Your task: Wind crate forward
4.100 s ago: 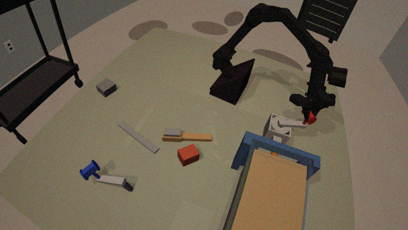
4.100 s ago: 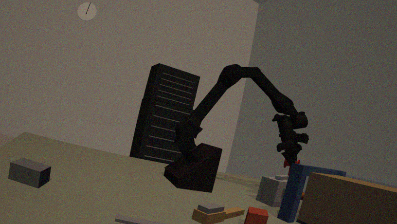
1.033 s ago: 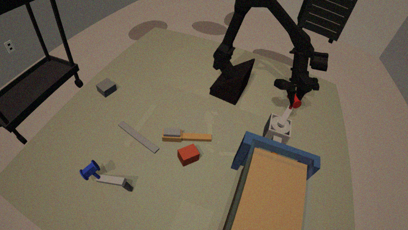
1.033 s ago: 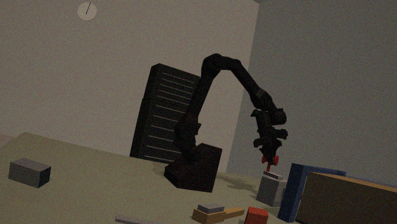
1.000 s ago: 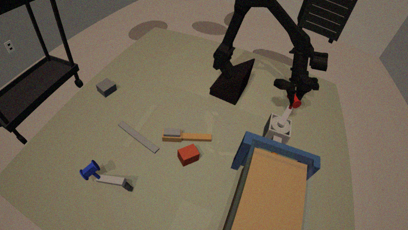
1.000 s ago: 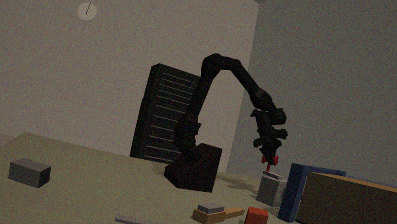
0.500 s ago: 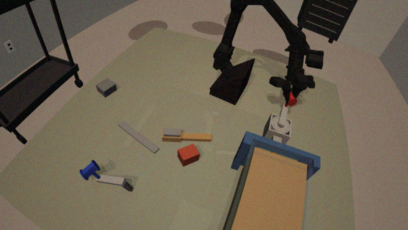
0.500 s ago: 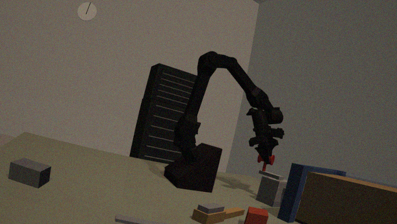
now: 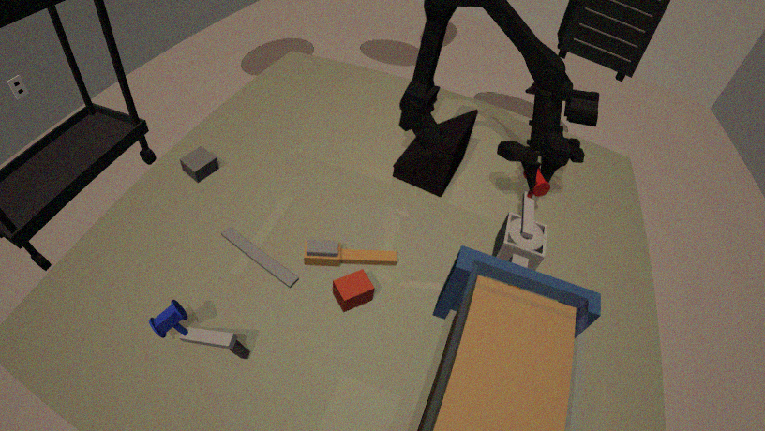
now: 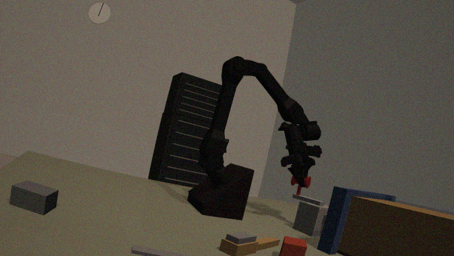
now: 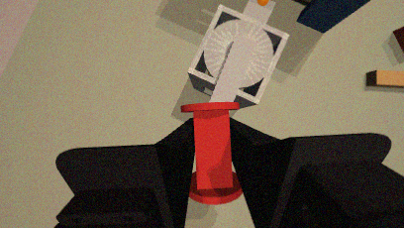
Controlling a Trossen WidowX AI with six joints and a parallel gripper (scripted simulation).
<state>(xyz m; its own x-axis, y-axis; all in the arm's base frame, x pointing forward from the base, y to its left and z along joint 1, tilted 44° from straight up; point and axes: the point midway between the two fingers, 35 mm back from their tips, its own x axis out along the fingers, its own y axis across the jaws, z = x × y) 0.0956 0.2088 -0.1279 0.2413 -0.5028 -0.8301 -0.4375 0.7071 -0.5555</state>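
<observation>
My gripper tip is now 30 mm above the red-knobbed winch handle, 20 mm short of it and 10 mm to the left of it. Also, from my gripper tip: grey winch: 100 mm below, 70 mm ahead, 10 mm to the right; then wooden brush: 330 mm to the right, 220 mm ahead, 110 mm below; then red knob: 10 mm to the right, 10 mm behind.
</observation>
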